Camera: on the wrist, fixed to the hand. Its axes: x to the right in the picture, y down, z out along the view.
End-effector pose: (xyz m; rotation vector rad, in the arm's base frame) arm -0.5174 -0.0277 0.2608 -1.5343 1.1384 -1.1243
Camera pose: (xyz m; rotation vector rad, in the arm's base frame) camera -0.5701 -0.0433 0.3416 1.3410 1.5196 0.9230
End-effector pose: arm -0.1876 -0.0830 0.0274 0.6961 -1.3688 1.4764
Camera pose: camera -0.1201 -0.0189 0.0572 1.3657 0.4406 -1.2300
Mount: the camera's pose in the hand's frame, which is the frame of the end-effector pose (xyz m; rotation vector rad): 0.0188 -0.0669 -0.0687 -0.2032 -0.2631 -3.0734
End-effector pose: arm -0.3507 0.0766 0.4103 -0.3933 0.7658 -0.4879
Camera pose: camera -0.4078 0.0004 0.3883 1.2571 0.6678 2.3597
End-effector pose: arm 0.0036 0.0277 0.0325 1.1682 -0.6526 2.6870
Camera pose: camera -0.0353 0.1172 0.0269 0.6148 0.6543 -0.1954
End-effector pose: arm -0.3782 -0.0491 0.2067 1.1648 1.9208 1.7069
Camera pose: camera -0.4619 -0.0784 0.1656 -1.3853 0.8283 -0.3006
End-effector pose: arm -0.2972 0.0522 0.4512 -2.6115 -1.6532 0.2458
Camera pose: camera -0.3385 0.1014 0.5248 -1.5933 2.6572 -0.0565
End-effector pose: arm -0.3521 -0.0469 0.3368 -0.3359 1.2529 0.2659
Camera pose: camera -0.3818 -0.1350 0.3068 -1.7598 -0.6086 -2.0589
